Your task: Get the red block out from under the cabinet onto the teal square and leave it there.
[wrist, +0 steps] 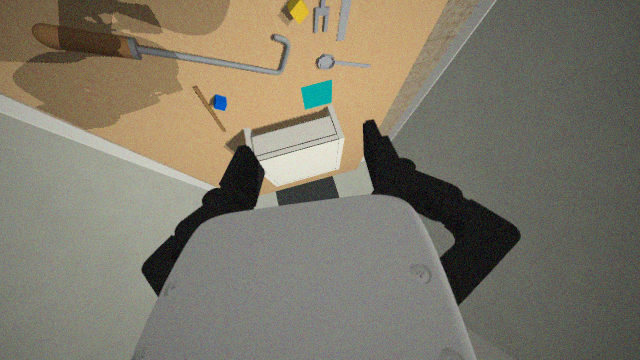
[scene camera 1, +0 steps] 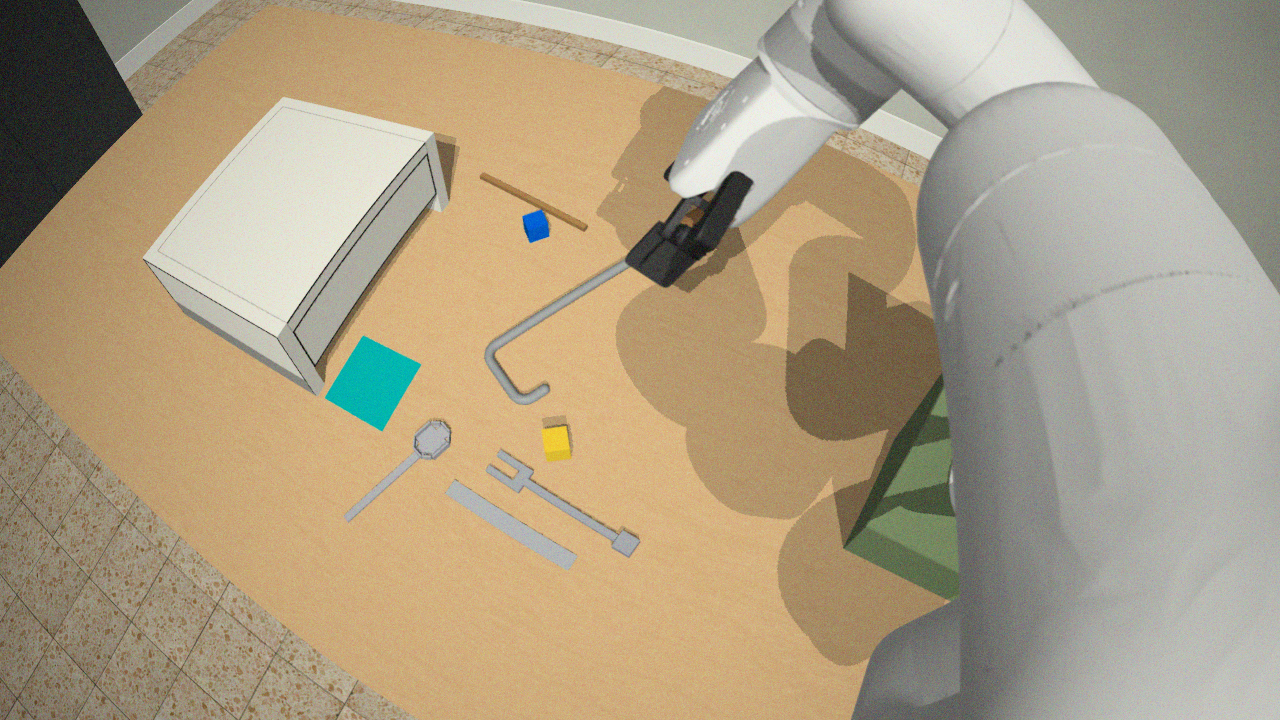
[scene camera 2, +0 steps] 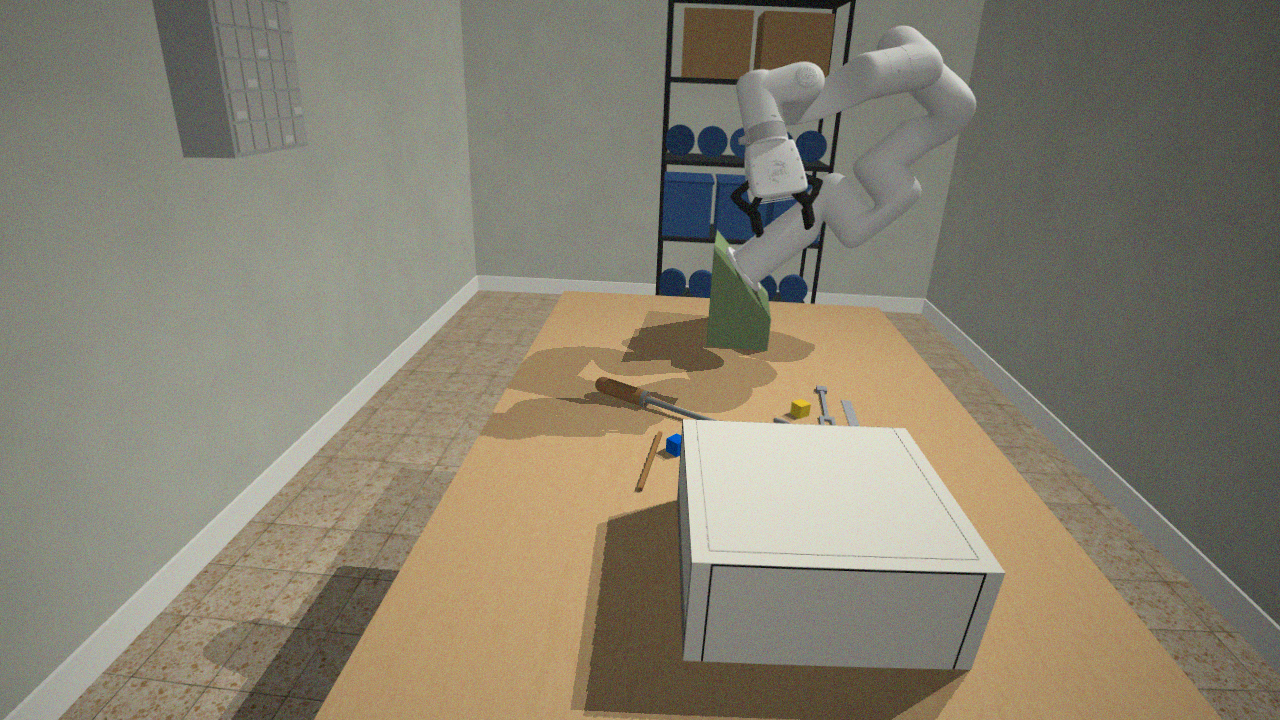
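Seen in the pictures: gripper, fingertip midpoint: (wrist: 307, 148) (scene camera 1: 664, 226) (scene camera 2: 784, 231); arm's base, origin of the base link: (scene camera 2: 741, 270).
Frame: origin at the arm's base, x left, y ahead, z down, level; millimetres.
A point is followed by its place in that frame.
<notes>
The white cabinet (scene camera 1: 286, 197) {z 25, x 28, y 841 mm} (scene camera 2: 823, 492) {z 25, x 34, y 877 mm} (wrist: 305, 162) {z 25, x 41, y 818 mm} stands on the table. The red block does not show in any view; the space under the cabinet is hidden. The teal square (scene camera 1: 373, 383) {z 160, x 130, y 648 mm} (wrist: 317, 94) {z 160, x 129, y 646 mm} lies flat on the table beside a front corner of the cabinet. My gripper (scene camera 2: 784, 229) {z -168, x 37, y 348 mm} (wrist: 307, 148) {z -168, x 37, y 348 mm} is open and empty, high above the table, well away from the cabinet. In scene camera 1 its black fingers overlap the hooked tool's handle end. The hooked tool (scene camera 1: 559, 308) {z 149, x -48, y 498 mm} (scene camera 2: 675, 409) {z 144, x -141, y 462 mm} (wrist: 210, 61) {z 144, x -96, y 476 mm}, a grey rod with a brown wooden handle, lies on the table.
A blue cube (scene camera 1: 536, 225) {z 135, x -129, y 577 mm} (scene camera 2: 674, 445) {z 141, x -140, y 596 mm} (wrist: 220, 102) {z 137, x -130, y 573 mm} lies beside a thin wooden stick (scene camera 1: 534, 201) {z 153, x -174, y 610 mm} (scene camera 2: 648, 461) {z 153, x -180, y 631 mm} (wrist: 209, 108) {z 153, x -173, y 598 mm}. A yellow cube (scene camera 1: 555, 442) {z 135, x 97, y 420 mm} (scene camera 2: 800, 409) {z 141, x 90, y 437 mm} (wrist: 298, 11) {z 135, x 92, y 419 mm}, a grey ladle-like tool (scene camera 1: 432, 439) {z 158, x 151, y 544 mm} (wrist: 325, 62) {z 158, x 151, y 546 mm}, a fork-ended tool (scene camera 1: 572, 510) {z 155, x 147, y 376 mm} and a flat grey bar (scene camera 1: 510, 523) {z 159, x 189, y 424 mm} (wrist: 343, 20) {z 159, x 189, y 461 mm} lie nearby.
</notes>
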